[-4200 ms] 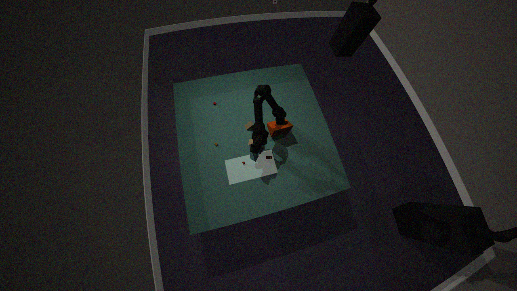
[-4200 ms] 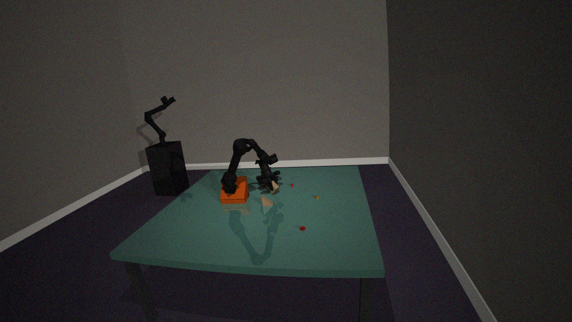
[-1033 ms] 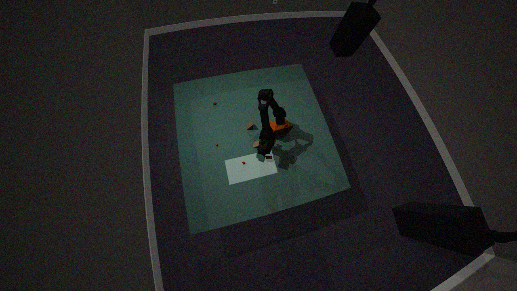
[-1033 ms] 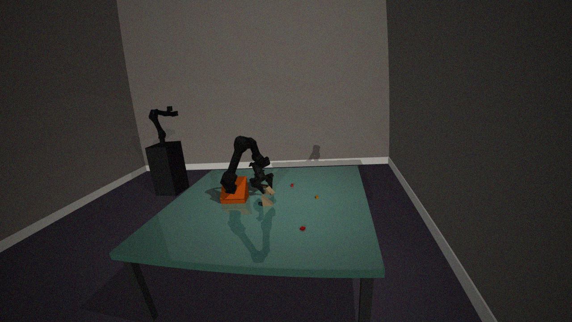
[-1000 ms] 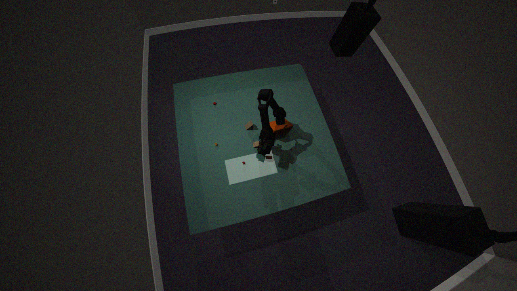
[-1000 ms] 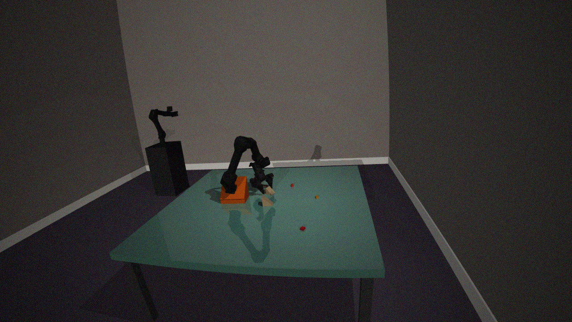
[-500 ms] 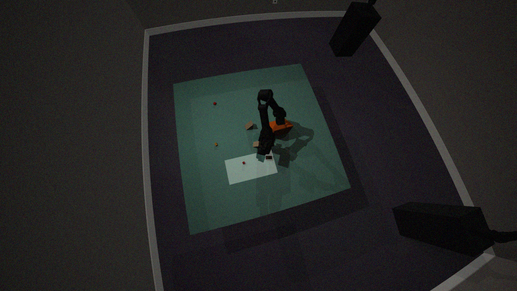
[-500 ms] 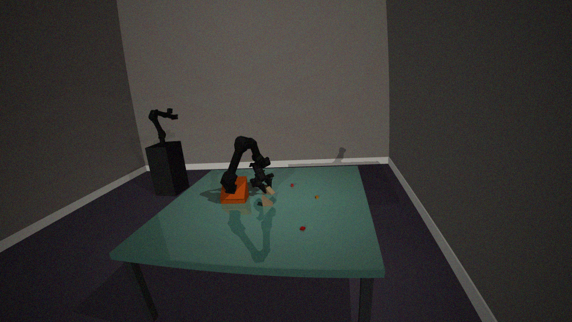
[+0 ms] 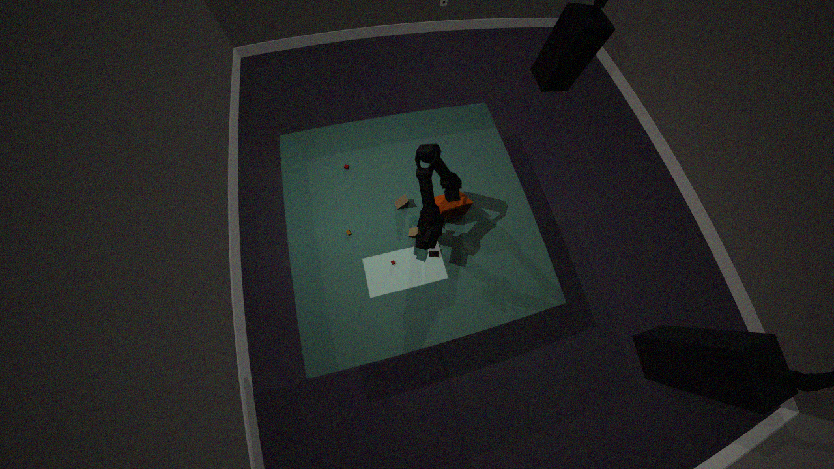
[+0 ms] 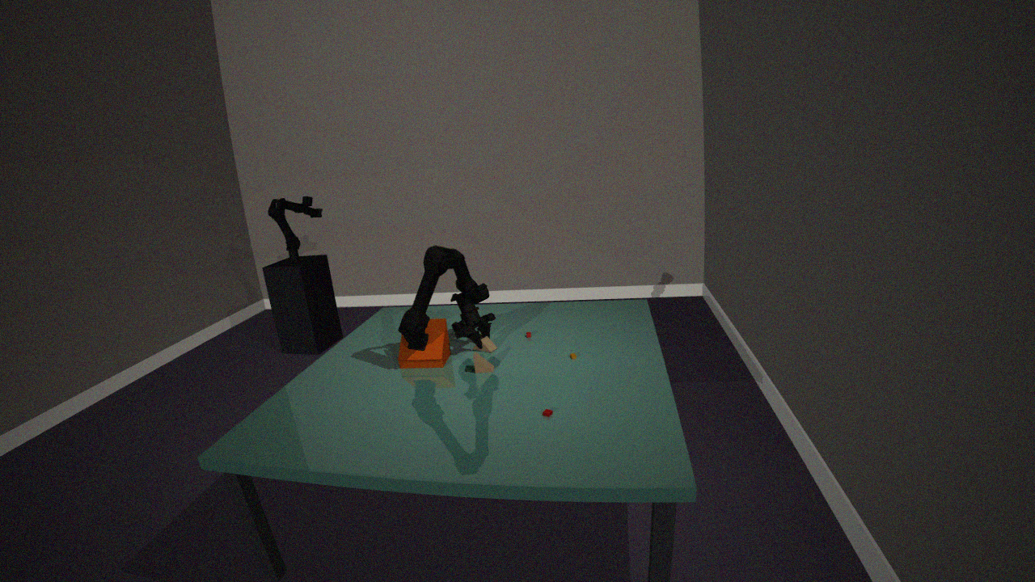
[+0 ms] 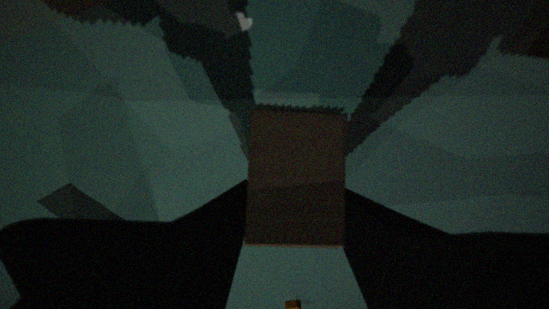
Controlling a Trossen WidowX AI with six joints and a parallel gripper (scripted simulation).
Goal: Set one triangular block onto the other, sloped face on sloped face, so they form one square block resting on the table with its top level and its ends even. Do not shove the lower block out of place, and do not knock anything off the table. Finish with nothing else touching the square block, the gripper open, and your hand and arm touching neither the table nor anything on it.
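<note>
My gripper tip is now 12 cm to the right of the small brown block, 6 cm past it and 1 cm above it. The rest, counted from my gripper tip: red cube 14 cm ahead, 13 cm to the left.
</note>
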